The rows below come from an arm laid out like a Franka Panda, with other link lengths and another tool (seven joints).
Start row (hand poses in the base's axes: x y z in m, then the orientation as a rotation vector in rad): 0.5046 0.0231 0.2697 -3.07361 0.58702 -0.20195
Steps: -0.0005 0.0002 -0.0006 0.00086 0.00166 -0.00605; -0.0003 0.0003 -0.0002 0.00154 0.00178 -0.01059; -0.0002 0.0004 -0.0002 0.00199 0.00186 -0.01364; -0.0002 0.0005 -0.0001 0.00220 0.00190 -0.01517; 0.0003 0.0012 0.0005 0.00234 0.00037 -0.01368; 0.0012 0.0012 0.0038 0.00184 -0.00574 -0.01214; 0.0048 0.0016 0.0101 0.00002 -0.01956 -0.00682; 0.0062 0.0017 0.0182 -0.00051 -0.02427 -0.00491; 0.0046 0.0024 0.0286 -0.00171 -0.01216 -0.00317; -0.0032 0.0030 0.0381 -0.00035 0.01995 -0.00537; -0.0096 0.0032 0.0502 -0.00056 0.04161 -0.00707
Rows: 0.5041 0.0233 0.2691 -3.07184 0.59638 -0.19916; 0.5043 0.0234 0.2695 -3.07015 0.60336 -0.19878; 0.5044 0.0235 0.2695 -3.06901 0.60804 -0.19852; 0.5044 0.0236 0.2696 -3.06845 0.61039 -0.19840; 0.5049 0.0243 0.2702 -3.06824 0.60801 -0.20067; 0.5058 0.0243 0.2735 -3.06735 0.60542 -0.21014; 0.5094 0.0247 0.2798 -3.06631 0.59677 -0.23179; 0.5108 0.0248 0.2879 -3.06586 0.59365 -0.23912; 0.5092 0.0255 0.2983 -3.07101 0.59158 -0.22112; 0.5014 0.0261 0.3078 -3.07821 0.59614 -0.17165; 0.4950 0.0263 0.3199 3.07803 -0.59847 0.13829
